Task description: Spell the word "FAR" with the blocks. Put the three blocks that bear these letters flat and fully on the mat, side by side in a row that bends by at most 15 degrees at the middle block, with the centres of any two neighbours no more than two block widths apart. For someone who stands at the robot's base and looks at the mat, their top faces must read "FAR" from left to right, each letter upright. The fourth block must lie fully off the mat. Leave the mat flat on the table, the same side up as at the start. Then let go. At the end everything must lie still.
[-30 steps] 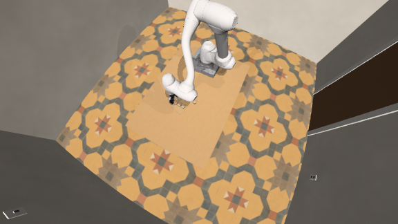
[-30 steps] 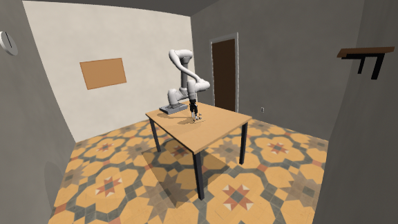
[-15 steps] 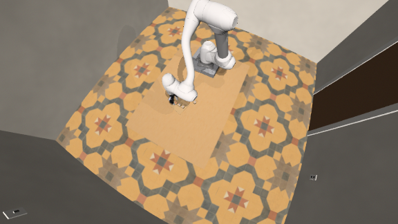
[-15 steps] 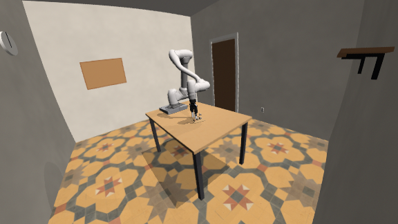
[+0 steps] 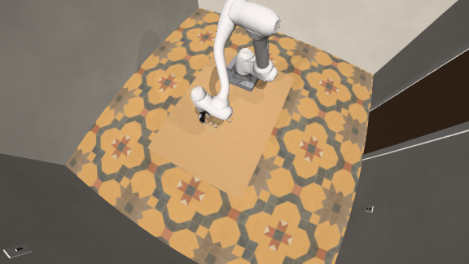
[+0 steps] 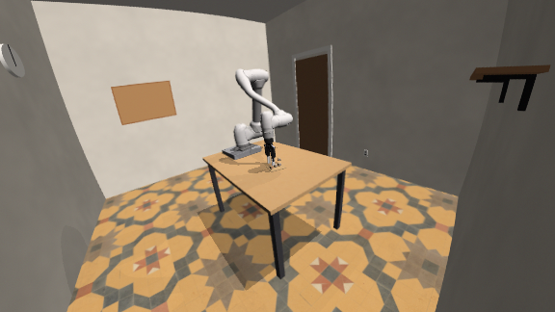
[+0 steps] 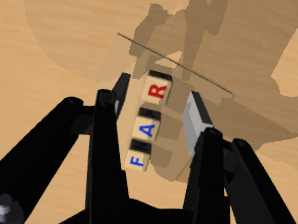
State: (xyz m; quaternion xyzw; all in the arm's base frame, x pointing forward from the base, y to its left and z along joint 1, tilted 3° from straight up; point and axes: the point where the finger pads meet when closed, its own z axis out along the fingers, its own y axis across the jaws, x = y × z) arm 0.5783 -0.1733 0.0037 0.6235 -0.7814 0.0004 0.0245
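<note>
Right now my hand is 60 mm above the R block. Round my hand: tan mat: 10 mm ahead, 40 mm to the left, 70 mm below.
</note>
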